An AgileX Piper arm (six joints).
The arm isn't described. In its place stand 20 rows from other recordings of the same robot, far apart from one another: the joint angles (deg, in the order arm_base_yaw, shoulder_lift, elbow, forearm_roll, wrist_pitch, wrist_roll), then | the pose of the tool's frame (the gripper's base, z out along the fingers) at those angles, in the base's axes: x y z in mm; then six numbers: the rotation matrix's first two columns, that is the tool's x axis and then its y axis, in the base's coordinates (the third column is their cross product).
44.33, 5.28, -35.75, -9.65, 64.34, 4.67 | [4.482 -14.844 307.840 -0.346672 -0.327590 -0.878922 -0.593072 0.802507 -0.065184]
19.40, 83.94, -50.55, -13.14, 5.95, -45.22 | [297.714 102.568 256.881 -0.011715 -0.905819 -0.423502 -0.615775 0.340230 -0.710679]
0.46, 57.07, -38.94, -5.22, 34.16, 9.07 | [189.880 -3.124 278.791 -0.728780 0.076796 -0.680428 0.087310 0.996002 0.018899]
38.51, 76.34, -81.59, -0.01, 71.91, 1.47 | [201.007 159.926 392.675 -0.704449 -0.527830 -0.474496 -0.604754 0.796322 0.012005]
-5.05, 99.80, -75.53, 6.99, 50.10, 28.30 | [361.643 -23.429 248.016 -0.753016 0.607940 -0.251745 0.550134 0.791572 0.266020]
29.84, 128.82, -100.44, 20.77, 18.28, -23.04 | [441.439 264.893 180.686 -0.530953 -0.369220 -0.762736 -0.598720 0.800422 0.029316]
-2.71, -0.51, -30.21, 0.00, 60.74, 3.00 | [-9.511 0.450 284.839 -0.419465 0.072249 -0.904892 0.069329 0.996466 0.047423]
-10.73, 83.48, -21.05, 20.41, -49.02, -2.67 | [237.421 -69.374 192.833 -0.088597 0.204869 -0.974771 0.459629 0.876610 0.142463]
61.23, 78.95, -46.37, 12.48, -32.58, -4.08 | [156.712 263.411 317.844 -0.055508 0.131953 -0.989701 -0.813699 0.568463 0.121427]
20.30, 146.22, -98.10, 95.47, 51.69, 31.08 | [444.350 240.157 58.965 -0.264413 0.413230 0.871394 0.943161 -0.077822 0.323095]
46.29, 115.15, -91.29, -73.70, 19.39, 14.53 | [351.159 325.375 266.173 0.261407 -0.892950 -0.366478 -0.498852 0.200057 -0.843282]
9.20, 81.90, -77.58, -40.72, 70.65, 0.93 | [285.187 -10.551 368.255 -0.895551 -0.351526 -0.272797 -0.099050 0.755193 -0.647975]
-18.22, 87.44, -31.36, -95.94, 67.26, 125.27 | [191.838 -151.029 203.642 -0.256463 0.229195 -0.938987 0.966447 0.075254 -0.245594]
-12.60, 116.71, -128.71, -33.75, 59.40, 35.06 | [437.611 -142.408 403.490 -0.413995 0.344744 -0.842473 0.705736 0.706109 -0.057858]
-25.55, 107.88, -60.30, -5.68, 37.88, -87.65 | [302.759 -150.862 136.879 -0.406216 -0.911381 0.066135 -0.905173 0.391427 -0.165672]
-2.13, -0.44, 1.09, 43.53, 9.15, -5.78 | [56.383 7.876 196.718 -0.076030 0.606743 -0.791254 -0.033039 0.791582 0.610169]
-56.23, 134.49, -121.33, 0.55, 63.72, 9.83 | [281.404 -419.424 197.066 -0.375023 0.875494 -0.304741 0.909372 0.411271 0.062446]
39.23, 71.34, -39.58, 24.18, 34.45, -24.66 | [161.629 159.183 233.904 -0.607064 -0.590734 -0.531513 -0.756335 0.634716 0.158407]
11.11, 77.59, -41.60, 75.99, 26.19, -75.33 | [255.749 89.935 246.442 -0.593455 -0.130508 -0.794216 -0.515285 0.819639 0.250346]
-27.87, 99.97, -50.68, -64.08, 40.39, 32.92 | [252.229 -193.373 168.228 -0.976218 0.134467 -0.170052 0.214008 0.723046 -0.656815]
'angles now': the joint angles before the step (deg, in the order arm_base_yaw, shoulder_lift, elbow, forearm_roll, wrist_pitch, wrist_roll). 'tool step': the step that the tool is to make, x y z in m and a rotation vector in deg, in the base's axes. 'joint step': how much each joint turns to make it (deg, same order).
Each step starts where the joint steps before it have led.
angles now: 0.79 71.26 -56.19 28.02 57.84 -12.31
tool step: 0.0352 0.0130 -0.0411 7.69 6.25 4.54
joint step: 0.01 11.32 0.01 11.53 -0.69 -9.78
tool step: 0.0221 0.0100 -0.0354 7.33 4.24 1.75
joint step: -0.01 8.72 0.36 10.34 -0.12 -8.20
